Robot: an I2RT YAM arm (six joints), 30 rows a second.
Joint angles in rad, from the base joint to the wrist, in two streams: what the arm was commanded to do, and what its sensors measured. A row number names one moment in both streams.
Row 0, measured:
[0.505, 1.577, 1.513, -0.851, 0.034, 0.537]
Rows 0 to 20, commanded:
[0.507, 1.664, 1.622, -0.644, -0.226, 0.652]
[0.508, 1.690, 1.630, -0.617, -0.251, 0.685]
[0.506, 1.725, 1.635, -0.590, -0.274, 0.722]
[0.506, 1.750, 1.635, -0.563, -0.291, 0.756]
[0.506, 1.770, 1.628, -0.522, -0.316, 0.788]
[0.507, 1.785, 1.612, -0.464, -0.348, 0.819]
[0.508, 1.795, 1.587, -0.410, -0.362, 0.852]
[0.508, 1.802, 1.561, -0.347, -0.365, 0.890]
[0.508, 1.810, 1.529, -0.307, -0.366, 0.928]
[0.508, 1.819, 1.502, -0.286, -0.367, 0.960]
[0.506, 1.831, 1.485, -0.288, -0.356, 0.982]
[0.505, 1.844, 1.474, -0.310, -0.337, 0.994]
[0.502, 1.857, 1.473, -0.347, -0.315, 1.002]
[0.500, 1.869, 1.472, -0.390, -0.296, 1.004]
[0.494, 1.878, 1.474, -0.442, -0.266, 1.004]
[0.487, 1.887, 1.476, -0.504, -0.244, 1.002]
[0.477, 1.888, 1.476, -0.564, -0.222, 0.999]
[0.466, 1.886, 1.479, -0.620, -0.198, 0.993]
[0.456, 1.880, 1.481, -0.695, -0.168, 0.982]
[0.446, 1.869, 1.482, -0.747, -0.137, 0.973]
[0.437, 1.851, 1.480, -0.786, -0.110, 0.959]
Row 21, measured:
[0.480, 1.899, 1.473, -0.558, -0.239, 0.958]
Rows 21 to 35, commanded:
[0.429, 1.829, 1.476, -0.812, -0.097, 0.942]
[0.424, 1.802, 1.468, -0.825, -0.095, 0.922]
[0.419, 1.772, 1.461, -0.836, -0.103, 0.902]
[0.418, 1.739, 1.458, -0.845, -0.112, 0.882]
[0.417, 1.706, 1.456, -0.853, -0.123, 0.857]
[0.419, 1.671, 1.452, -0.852, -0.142, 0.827]
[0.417, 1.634, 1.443, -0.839, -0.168, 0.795]
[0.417, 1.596, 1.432, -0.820, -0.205, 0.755]
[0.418, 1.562, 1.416, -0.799, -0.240, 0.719]
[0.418, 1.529, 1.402, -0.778, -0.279, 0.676]
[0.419, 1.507, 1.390, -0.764, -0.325, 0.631]
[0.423, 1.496, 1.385, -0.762, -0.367, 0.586]
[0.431, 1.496, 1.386, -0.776, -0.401, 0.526]
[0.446, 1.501, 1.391, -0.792, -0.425, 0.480]
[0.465, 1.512, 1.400, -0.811, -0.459, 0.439]
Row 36, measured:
[0.422, 1.504, 1.401, -0.790, -0.292, 0.668]
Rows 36 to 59, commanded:
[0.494, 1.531, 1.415, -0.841, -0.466, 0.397]
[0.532, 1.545, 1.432, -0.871, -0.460, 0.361]
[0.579, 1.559, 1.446, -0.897, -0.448, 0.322]
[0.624, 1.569, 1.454, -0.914, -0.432, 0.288]
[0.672, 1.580, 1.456, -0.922, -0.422, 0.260]
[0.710, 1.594, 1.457, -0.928, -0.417, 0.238]
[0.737, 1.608, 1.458, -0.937, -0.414, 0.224]
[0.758, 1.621, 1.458, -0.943, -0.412, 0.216]
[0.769, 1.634, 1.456, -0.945, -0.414, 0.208]
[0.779, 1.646, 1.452, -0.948, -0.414, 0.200]
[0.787, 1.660, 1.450, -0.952, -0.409, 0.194]
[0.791, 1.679, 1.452, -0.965, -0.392, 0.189]
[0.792, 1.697, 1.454, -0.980, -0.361, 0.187]
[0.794, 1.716, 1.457, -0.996, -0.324, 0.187]
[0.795, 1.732, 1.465, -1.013, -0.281, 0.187]
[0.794, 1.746, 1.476, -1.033, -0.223, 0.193]
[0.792, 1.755, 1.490, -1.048, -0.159, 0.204]
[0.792, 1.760, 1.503, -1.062, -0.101, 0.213]
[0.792, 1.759, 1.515, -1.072, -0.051, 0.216]
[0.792, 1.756, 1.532, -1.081, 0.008, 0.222]
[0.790, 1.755, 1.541, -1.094, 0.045, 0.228]
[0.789, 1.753, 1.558, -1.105, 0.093, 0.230]
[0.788, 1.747, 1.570, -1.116, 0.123, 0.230]
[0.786, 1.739, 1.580, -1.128, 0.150, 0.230]
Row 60, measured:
[0.795, 1.773, 1.494, -1.061, -0.094, 0.230]
